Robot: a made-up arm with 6 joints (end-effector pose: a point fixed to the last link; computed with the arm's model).
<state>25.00 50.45 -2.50 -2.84 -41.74 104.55</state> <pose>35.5 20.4 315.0 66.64 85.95 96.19</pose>
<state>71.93 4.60 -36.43 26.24 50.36 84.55</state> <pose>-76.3 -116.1 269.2 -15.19 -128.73 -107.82</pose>
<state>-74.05 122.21 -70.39 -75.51 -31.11 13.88</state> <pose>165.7 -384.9 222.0 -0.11 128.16 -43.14</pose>
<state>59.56 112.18 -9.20 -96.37 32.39 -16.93</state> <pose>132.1 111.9 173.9 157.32 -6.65 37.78</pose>
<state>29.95 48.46 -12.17 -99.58 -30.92 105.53</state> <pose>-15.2 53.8 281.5 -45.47 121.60 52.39</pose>
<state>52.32 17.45 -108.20 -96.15 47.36 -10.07</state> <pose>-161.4 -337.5 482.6 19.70 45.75 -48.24</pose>
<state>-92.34 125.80 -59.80 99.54 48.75 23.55</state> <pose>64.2 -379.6 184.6 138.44 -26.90 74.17</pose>
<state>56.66 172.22 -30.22 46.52 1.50 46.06</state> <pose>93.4 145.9 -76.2 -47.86 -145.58 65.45</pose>
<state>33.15 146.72 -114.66 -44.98 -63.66 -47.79</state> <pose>411.8 350.1 243.6 -68.40 8.25 -12.54</pose>
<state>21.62 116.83 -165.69 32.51 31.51 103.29</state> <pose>335.9 165.6 578.7 59.91 66.43 139.98</pose>
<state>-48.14 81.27 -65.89 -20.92 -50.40 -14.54</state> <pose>174.0 -150.0 513.9 -6.05 56.43 -63.24</pose>
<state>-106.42 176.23 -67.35 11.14 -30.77 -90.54</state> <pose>-112.2 -343.3 -169.3 -39.06 -167.15 24.15</pose>
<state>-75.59 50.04 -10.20 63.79 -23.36 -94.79</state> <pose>-28.1 -43.5 293.2 63.05 118.07 -84.29</pose>
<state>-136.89 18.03 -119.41 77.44 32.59 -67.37</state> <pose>322.8 224.7 496.8 -21.83 34.62 -127.14</pose>
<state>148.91 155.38 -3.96 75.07 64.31 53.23</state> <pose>-192.3 6.8 111.9 19.97 121.50 -116.53</pose>
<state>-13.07 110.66 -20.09 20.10 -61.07 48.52</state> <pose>271.6 -96.2 225.8 75.96 86.45 11.38</pose>
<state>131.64 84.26 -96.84 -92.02 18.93 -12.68</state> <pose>-140.2 210.3 555.1 -70.32 -19.17 11.28</pose>
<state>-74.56 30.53 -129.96 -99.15 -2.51 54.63</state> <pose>-90.4 344.2 578.0 -7.25 -15.56 -118.67</pose>
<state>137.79 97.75 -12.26 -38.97 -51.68 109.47</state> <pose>-190.4 101.3 248.7 73.69 -104.69 -49.06</pose>
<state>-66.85 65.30 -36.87 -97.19 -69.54 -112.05</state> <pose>119.7 -26.4 374.6 -139.46 -10.62 -108.64</pose>
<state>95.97 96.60 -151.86 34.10 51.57 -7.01</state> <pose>-72.5 239.7 615.9 -78.77 51.97 107.69</pose>
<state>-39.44 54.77 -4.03 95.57 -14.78 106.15</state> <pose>0.3 -35.4 248.8 125.21 -83.10 55.16</pose>
